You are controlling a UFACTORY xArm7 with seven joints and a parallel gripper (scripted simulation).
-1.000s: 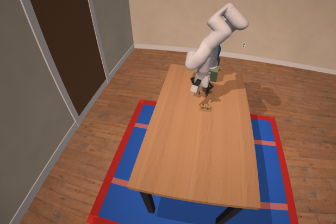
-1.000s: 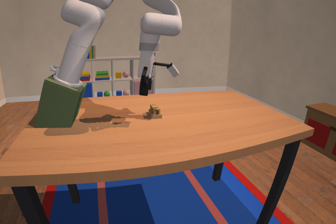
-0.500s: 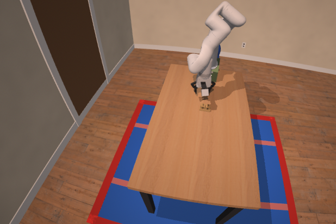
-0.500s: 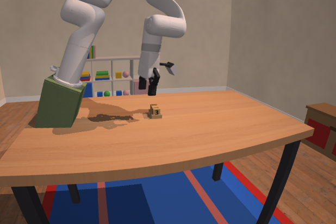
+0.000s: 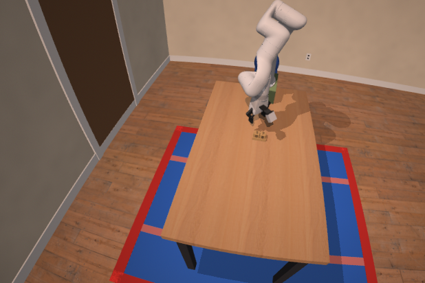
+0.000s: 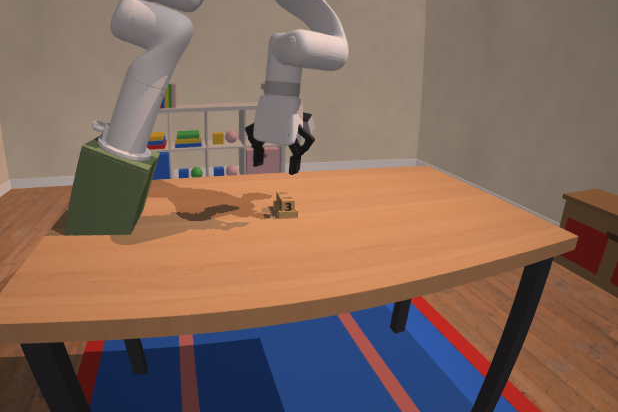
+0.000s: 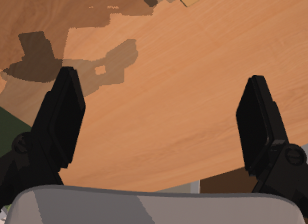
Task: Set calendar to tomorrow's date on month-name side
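The wooden digit cube lies 3 cm ahead of my hand, 2 cm to the left of it and 10 cm below it. From my hand the other things lie so: low tray 3 cm ahead, 3 cm to the left, 11 cm below; then wooden cube 2 cm ahead, 5 cm to the left, 10 cm below.
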